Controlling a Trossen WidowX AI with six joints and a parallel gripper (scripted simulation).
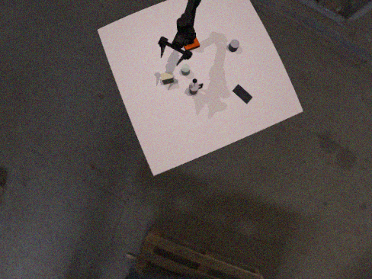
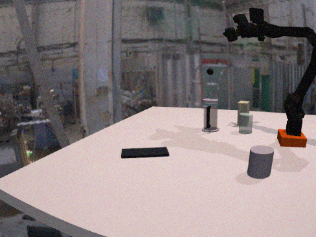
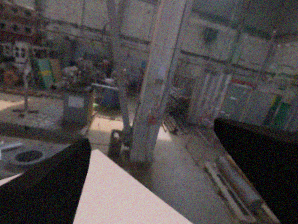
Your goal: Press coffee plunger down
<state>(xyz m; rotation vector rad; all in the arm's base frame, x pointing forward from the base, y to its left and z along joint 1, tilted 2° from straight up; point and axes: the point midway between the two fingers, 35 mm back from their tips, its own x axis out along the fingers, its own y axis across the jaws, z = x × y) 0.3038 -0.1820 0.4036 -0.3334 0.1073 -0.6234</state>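
The coffee press is 70 mm ahead of my gripper tip, 150 mm to the left of it and 330 mm below it. From my gripper tip the other things lie so: grey cylinder 200 mm behind, 520 mm to the left, 420 mm below; then beige block 50 mm behind, 30 mm to the right, 400 mm below.
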